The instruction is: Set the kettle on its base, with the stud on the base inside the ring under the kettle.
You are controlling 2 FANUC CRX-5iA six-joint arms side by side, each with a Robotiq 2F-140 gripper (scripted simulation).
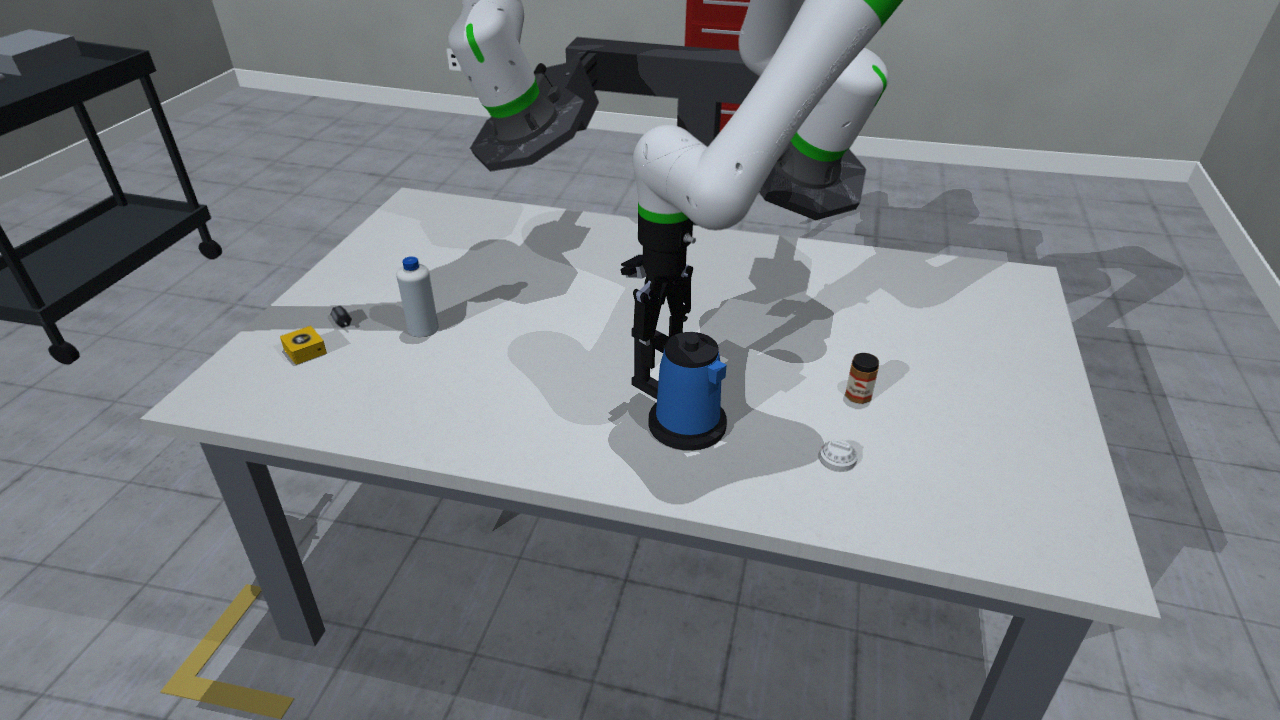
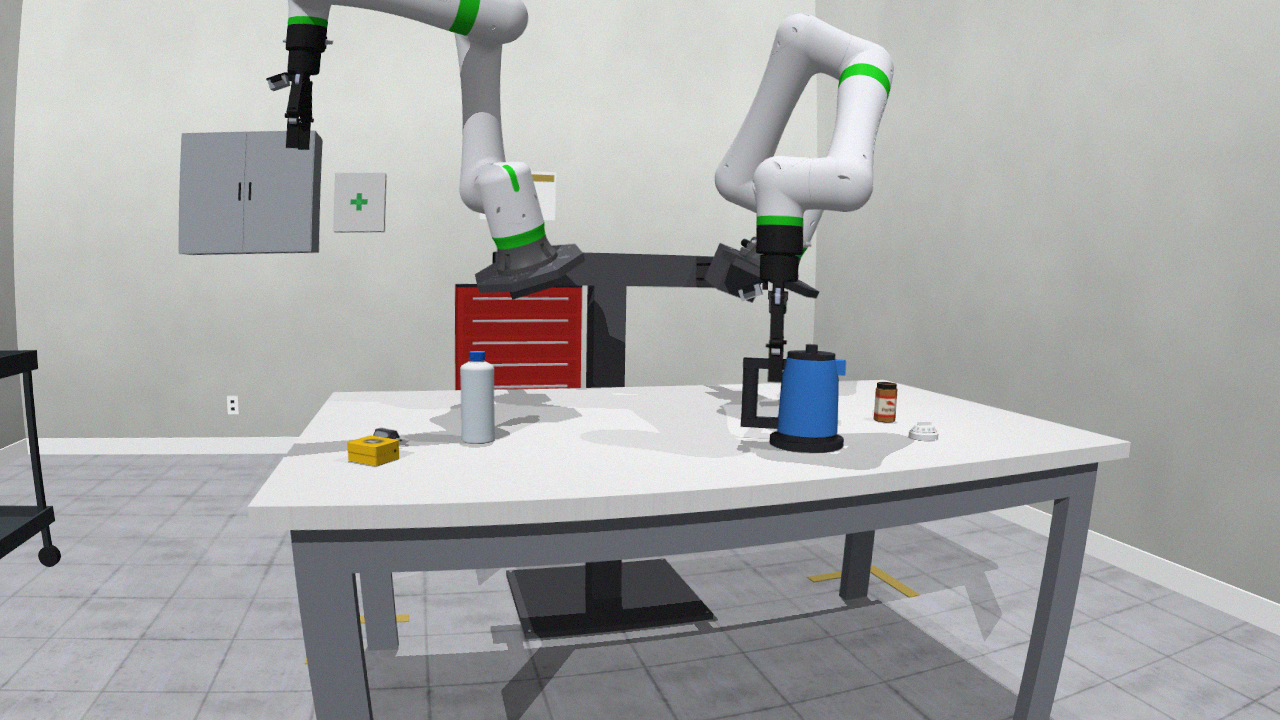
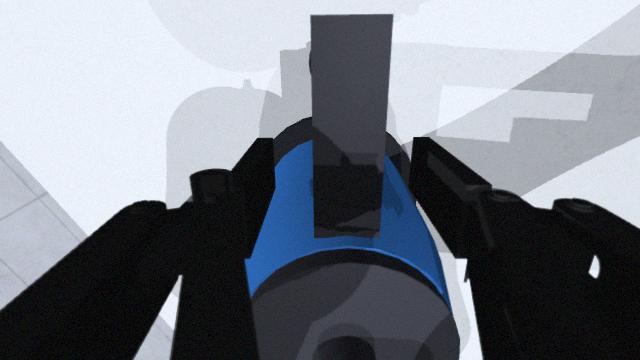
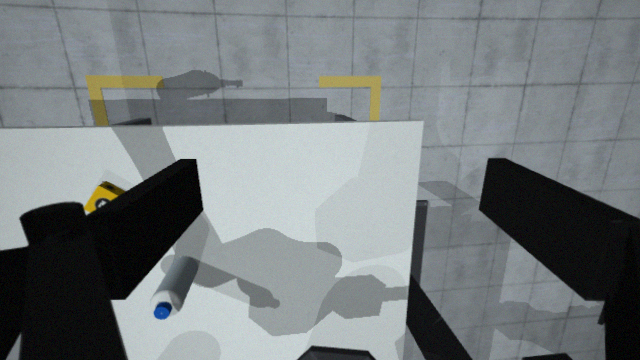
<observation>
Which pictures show the blue kettle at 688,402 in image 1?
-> Image 1, image 2 and image 3 only.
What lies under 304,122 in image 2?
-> My right gripper.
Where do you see a round black base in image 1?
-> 657,431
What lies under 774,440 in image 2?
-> A round black base.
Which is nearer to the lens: the blue kettle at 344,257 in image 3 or the round black base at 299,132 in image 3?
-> The blue kettle.
</observation>
